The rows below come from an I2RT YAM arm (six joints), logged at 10 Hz.
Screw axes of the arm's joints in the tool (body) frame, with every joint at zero. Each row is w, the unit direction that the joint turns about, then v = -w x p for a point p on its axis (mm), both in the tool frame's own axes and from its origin. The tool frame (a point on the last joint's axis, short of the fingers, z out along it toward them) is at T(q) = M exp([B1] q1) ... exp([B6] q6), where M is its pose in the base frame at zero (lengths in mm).
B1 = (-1, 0, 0, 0, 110.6, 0)
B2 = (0, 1, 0, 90.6, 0, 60)
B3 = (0, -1, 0, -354.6, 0, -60)
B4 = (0, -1, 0, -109.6, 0, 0)
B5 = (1, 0, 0, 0, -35.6, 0)
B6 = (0, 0, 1, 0, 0, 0)
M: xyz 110.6 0 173.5 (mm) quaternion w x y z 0.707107 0 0.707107 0
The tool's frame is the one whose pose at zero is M.
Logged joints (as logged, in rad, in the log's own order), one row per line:
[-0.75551, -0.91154, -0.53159, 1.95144, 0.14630, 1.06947]
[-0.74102, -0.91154, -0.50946, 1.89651, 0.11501, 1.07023]
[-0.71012, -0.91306, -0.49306, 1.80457, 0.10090, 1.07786]
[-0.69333, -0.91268, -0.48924, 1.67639, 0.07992, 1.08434]
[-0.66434, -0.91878, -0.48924, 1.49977, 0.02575, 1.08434]
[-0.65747, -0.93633, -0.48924, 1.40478, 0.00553, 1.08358]
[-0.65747, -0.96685, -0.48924, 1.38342, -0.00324, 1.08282]
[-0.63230, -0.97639, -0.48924, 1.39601, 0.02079, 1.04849]
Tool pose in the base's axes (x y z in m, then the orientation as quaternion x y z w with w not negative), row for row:
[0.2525, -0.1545, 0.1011, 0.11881, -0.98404, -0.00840, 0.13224]
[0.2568, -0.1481, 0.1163, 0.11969, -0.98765, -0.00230, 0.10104]
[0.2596, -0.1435, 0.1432, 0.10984, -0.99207, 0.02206, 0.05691]
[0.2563, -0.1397, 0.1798, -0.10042, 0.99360, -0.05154, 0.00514]
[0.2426, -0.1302, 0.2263, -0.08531, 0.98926, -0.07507, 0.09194]
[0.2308, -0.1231, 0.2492, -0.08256, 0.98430, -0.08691, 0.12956]
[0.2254, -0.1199, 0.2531, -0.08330, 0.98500, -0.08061, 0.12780]
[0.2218, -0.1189, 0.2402, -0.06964, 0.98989, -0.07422, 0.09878]
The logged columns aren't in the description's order. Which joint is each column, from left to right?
Columns, left to right: q6, q4, q1, q2, q5, q3.
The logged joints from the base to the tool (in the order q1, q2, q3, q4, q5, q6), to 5 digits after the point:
[-0.53159, 1.95144, 1.06947, -0.91154, 0.14630, -0.75551]
[-0.50946, 1.89651, 1.07023, -0.91154, 0.11501, -0.74102]
[-0.49306, 1.80457, 1.07786, -0.91306, 0.10090, -0.71012]
[-0.48924, 1.67639, 1.08434, -0.91268, 0.07992, -0.69333]
[-0.48924, 1.49977, 1.08434, -0.91878, 0.02575, -0.66434]
[-0.48924, 1.40478, 1.08358, -0.93633, 0.00553, -0.65747]
[-0.48924, 1.38342, 1.08282, -0.96685, -0.00324, -0.65747]
[-0.48924, 1.39601, 1.04849, -0.97639, 0.02079, -0.63230]

